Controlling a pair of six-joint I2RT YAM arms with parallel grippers.
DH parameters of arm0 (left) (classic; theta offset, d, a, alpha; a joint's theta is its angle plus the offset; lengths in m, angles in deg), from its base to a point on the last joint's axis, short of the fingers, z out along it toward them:
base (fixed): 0 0 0 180
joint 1: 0 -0.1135 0.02 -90
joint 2: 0 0 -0.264 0
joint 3: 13.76 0 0.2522 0
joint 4: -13.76 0 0.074 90
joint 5: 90 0 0 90
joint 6: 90 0.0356 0 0
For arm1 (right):
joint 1: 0 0.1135 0.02 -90
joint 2: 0 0 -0.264 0
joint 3: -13.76 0 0.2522 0
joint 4: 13.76 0 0.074 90
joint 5: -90 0 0 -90
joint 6: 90 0.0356 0 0
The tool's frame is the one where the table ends.
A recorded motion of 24 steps. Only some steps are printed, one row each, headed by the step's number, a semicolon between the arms.
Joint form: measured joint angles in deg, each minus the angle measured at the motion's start. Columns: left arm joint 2, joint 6, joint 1, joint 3, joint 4, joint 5; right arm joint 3, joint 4, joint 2, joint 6, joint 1, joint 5.
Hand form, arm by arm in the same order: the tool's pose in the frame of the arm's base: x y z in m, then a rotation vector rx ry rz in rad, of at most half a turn. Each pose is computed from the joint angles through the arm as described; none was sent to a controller.
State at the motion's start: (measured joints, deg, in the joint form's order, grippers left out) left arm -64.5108 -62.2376 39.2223 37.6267 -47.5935 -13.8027; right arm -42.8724 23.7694 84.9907 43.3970 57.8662 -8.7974
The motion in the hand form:
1: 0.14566 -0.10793 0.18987 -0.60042 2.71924 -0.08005; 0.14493 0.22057 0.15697 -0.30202 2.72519 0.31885
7: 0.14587 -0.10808 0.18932 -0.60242 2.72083 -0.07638; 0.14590 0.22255 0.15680 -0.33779 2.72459 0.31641
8: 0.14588 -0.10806 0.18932 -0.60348 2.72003 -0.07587; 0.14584 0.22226 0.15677 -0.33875 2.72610 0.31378
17: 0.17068 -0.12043 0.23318 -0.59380 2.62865 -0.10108; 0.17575 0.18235 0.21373 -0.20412 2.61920 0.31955
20: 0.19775 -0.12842 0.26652 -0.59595 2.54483 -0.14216; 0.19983 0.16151 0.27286 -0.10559 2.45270 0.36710
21: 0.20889 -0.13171 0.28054 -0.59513 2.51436 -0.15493; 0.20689 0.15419 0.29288 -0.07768 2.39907 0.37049
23: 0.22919 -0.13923 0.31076 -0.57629 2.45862 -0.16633; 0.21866 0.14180 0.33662 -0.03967 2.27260 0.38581
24: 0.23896 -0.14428 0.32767 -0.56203 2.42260 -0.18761; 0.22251 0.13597 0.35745 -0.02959 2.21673 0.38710
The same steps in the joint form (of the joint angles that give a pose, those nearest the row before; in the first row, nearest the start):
1: -0.02 0.00 0.00 0.00 0.00 0.00; -0.09 0.02 0.11 -0.04 0.00 0.07
7: -0.22 -0.09 0.00 0.00 0.00 -0.02; -0.57 0.07 0.65 -1.44 0.00 0.44
8: -0.22 -0.13 0.00 0.00 0.00 -0.07; -0.57 0.22 0.64 -1.49 -0.02 0.44
17: -3.37 1.73 -1.20 11.19 -3.36 -2.93; -4.74 8.13 -9.62 -7.43 -10.56 -0.15
20: -7.26 4.26 -3.54 20.35 -3.41 -4.24; -12.74 10.45 -13.99 -11.56 -17.62 -0.66
21: -9.11 5.24 -4.37 24.44 -3.74 -4.68; -15.93 11.30 -14.71 -12.94 -19.84 -0.85
23: -13.07 7.43 -5.38 33.51 -5.49 -5.92; -23.17 11.96 -15.41 -15.78 -23.56 -1.07
24: -15.06 8.50 -5.57 38.38 -5.88 -6.40; -26.89 12.52 -15.43 -17.20 -25.09 -1.11

